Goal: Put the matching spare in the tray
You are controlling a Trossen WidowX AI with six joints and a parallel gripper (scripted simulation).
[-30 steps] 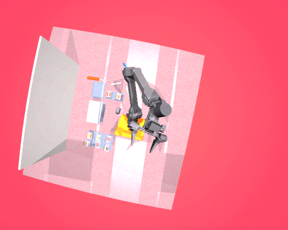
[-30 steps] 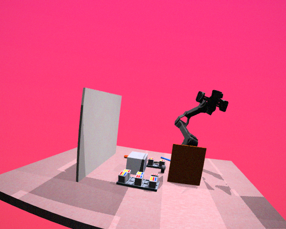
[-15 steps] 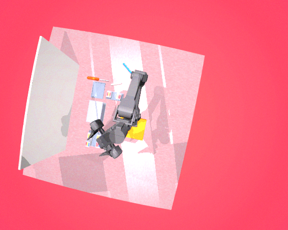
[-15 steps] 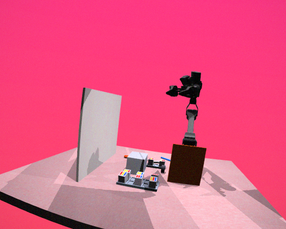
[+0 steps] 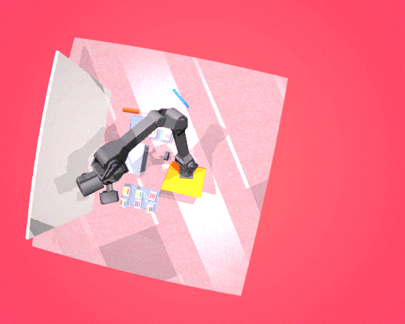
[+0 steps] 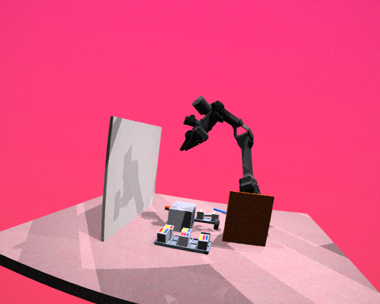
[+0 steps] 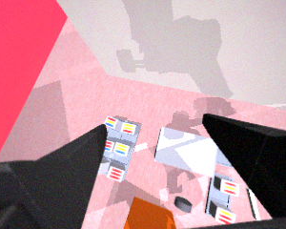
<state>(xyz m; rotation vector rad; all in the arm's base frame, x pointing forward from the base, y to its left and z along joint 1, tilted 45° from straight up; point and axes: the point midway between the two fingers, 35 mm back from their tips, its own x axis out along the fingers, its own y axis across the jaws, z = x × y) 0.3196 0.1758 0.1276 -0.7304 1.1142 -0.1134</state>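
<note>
The grey spare block lies 31 cm below my gripper tip, 23 cm to the right of it and 18 cm behind it. From my gripper tip the other things lie so: black tape roll: 33 cm below, 19 cm behind, 12 cm to the right; then grey-white box: 30 cm below, 9 cm to the right, 2 cm behind; then grey wall panel: 21 cm ahead, 13 cm below, 11 cm to the right.
</note>
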